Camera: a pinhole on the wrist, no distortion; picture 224 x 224 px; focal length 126.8 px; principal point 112.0 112.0 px. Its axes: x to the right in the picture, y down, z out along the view. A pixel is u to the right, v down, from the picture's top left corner.
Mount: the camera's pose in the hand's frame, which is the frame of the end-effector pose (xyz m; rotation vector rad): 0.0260 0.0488 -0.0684 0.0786 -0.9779 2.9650
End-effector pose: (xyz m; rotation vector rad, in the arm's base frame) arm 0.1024 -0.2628 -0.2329 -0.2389 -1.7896 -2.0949
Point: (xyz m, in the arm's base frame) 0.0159 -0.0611 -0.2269
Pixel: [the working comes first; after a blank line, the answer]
In the camera's frame: -0.0064 -0.0834 0.2829

109 75
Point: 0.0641 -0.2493 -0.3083
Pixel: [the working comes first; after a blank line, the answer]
In the camera's frame: 0.0243 0.0655 0.1371

134 173
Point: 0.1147 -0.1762 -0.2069
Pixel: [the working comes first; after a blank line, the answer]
In the camera's frame: 0.0508 -0.0667 0.1420

157 52
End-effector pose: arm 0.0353 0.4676 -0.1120 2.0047 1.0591 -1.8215
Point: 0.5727 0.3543 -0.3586
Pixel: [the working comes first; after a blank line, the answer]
In the camera's frame: -0.1571 -0.2302 -0.4414

behind the camera
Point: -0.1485 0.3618 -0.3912
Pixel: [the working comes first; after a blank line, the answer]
In the camera's frame: -0.1868 -0.1945 0.2791

27 24
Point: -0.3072 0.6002 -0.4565
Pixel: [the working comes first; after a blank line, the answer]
In the camera's frame: -0.3379 0.0094 0.4270

12 115
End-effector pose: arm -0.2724 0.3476 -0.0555 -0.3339 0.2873 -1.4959
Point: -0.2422 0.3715 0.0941
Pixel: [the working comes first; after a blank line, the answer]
In the camera's frame: 0.0568 -0.0657 0.2202

145 74
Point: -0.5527 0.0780 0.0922
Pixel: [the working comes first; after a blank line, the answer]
In the camera's frame: -0.2258 0.2441 0.3020

17 215
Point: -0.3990 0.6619 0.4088
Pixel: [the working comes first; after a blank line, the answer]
In the camera's frame: 0.3617 0.0050 0.5519

195 113
